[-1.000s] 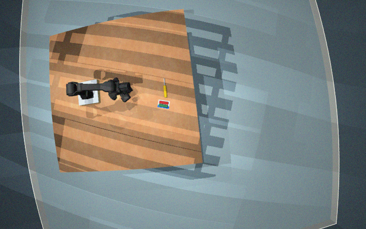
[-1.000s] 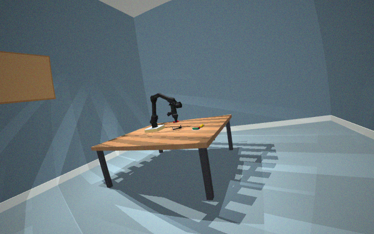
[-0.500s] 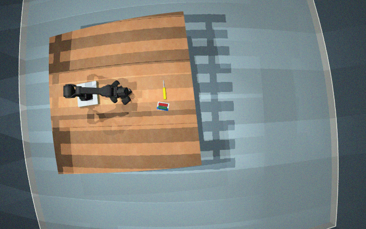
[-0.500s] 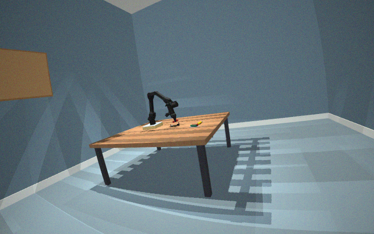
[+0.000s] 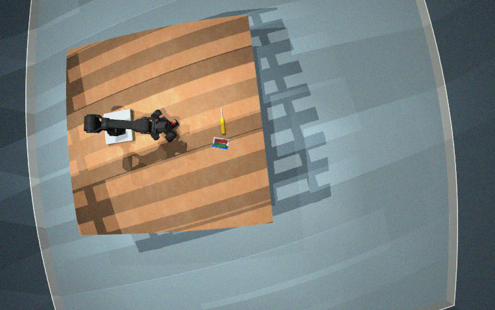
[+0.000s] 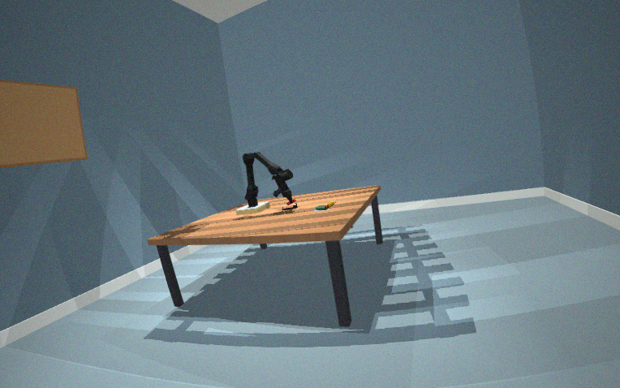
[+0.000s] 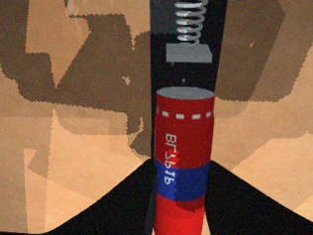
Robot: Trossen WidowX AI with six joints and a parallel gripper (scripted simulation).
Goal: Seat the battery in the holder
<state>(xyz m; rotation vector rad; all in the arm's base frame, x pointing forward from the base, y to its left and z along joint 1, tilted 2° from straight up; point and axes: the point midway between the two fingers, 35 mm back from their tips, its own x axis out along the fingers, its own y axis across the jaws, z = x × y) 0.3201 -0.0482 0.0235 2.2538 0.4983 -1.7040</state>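
Right now my gripper tip is 40 mm past the grey plate, 20 mm to the left of it and 20 mm above it. The rest, counted from my gripper tip: grey coil spring: 50 mm behind, 20 mm to the right, 20 mm below; yellow-handled screwdriver: 290 mm ahead, 30 mm to the right, 30 mm below; battery: 10 mm above.
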